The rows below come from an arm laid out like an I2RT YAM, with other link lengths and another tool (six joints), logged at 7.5 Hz.
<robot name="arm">
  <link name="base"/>
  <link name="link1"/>
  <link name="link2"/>
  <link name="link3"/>
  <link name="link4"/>
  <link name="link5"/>
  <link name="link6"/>
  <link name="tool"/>
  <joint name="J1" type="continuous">
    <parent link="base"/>
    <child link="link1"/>
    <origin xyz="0 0 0.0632"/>
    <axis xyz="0 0 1"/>
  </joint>
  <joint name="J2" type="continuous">
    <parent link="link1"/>
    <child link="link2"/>
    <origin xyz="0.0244 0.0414 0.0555"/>
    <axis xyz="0 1 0"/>
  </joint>
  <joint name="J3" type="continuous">
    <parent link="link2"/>
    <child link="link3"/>
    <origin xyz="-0.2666 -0.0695 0"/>
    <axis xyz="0 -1 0"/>
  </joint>
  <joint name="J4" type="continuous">
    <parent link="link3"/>
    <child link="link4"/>
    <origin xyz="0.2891 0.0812 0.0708"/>
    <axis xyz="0 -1 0"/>
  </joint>
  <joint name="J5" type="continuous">
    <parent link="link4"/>
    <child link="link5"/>
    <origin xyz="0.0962 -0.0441 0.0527"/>
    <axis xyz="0 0 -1"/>
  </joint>
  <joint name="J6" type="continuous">
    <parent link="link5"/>
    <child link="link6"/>
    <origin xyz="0.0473 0 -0.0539"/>
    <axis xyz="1 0 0"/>
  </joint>
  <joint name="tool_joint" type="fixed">
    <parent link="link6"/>
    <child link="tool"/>
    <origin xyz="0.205 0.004 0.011" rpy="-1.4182 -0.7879 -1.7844"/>
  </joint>
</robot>
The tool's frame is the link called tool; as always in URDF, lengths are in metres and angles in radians. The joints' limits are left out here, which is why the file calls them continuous.
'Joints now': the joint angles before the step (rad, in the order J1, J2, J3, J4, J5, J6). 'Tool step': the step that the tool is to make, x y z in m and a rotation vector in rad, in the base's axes. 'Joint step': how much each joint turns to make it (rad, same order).
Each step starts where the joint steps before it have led.
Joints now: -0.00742, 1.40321, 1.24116, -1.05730, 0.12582, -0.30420
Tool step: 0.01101, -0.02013, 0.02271, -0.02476, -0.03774, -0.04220
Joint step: -0.03275, 0.00707, 0.06329, -0.01792, 0.02566, 0.00017
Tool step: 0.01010, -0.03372, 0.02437, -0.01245, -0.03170, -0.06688
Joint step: -0.07414, 0.02573, 0.08800, -0.02805, 0.00628, -0.01074
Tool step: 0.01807, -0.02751, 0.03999, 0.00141, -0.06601, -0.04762
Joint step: -0.06606, 0.03705, 0.13643, -0.03255, -0.01807, -0.01175
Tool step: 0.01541, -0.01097, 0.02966, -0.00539, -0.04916, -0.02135
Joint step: -0.01787, 0.03753, 0.10948, -0.02336, -0.00172, 0.00503
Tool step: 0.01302, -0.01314, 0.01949, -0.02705, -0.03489, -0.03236
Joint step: -0.00496, 0.03588, 0.07593, -0.00246, 0.03110, 0.01304
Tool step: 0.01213, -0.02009, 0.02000, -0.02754, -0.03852, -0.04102
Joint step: -0.02081, 0.03821, 0.07708, 0.00348, 0.02687, 0.00625
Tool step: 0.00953, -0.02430, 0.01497, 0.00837, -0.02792, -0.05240
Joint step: -0.04498, 0.05991, 0.10203, -0.01997, -0.00768, 0.01508
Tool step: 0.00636, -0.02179, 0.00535, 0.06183, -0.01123, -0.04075
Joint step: -0.06671, 0.08371, 0.12885, -0.05537, -0.06558, 0.01640
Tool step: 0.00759, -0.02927, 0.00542, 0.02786, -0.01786, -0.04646
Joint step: -0.06134, 0.08325, 0.11903, -0.02985, -0.03492, 0.00726
